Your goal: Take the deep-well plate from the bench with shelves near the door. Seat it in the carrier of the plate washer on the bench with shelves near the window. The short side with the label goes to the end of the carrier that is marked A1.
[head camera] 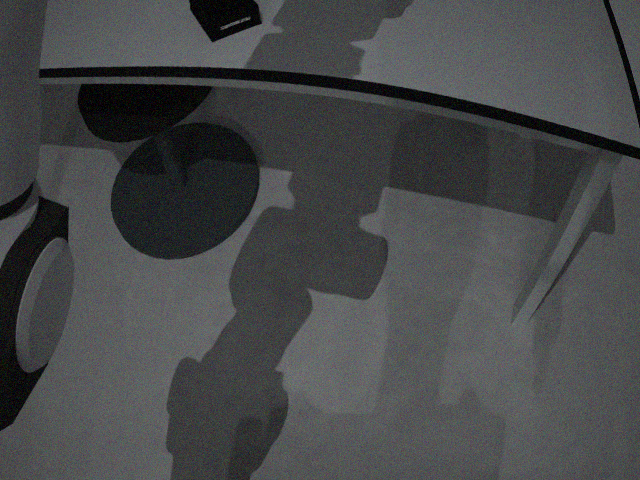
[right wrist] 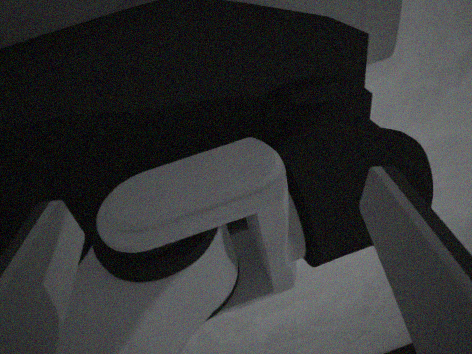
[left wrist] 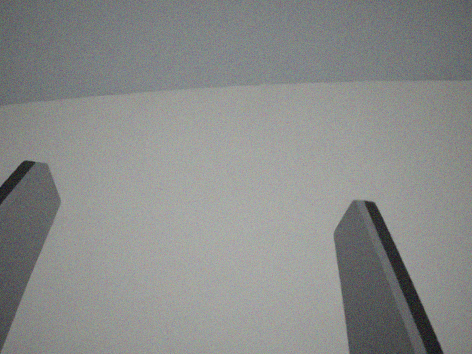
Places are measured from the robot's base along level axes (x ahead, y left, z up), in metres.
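Pixels of known places: left gripper, between the fingertips: (left wrist: 201, 200); right gripper, between the fingertips: (right wrist: 218, 203).
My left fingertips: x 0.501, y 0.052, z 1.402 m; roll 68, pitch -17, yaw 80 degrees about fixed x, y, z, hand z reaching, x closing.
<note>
Behind a point stands the place of what it marks.
The deep-well plate, the plate washer and its carrier do not show in these views. My left gripper (left wrist: 201, 200) {x 0.501, y 0.052, z 1.402 m} is open with empty fingers, in front of a plain pale surface that meets a greyer one above. My right gripper (right wrist: 218, 203) {x -0.299, y -0.226, z 0.454 m} is open. Beyond its fingers show a rounded grey part (right wrist: 195, 195) {x -0.280, y -0.098, z 0.306 m} and dark parts of the robot's own body. In the head camera, a bench top (head camera: 491, 56) {x 0.701, y -0.220, z 0.764 m} with a black front edge crosses the upper part. The left gripper does not show there.
A black box-like object (head camera: 227, 18) {x 0.745, y 0.184, z 0.801 m} is on the bench top, cut off by the upper picture edge. A stool with a dark round base (head camera: 186, 217) {x 0.872, y 0.438, z 0.031 m} stands partly under the bench. A slanting bench leg (head camera: 568, 237) {x 0.572, y -0.422, z 0.442 m} is at the right. Pale and black robot parts fill the left edge.
</note>
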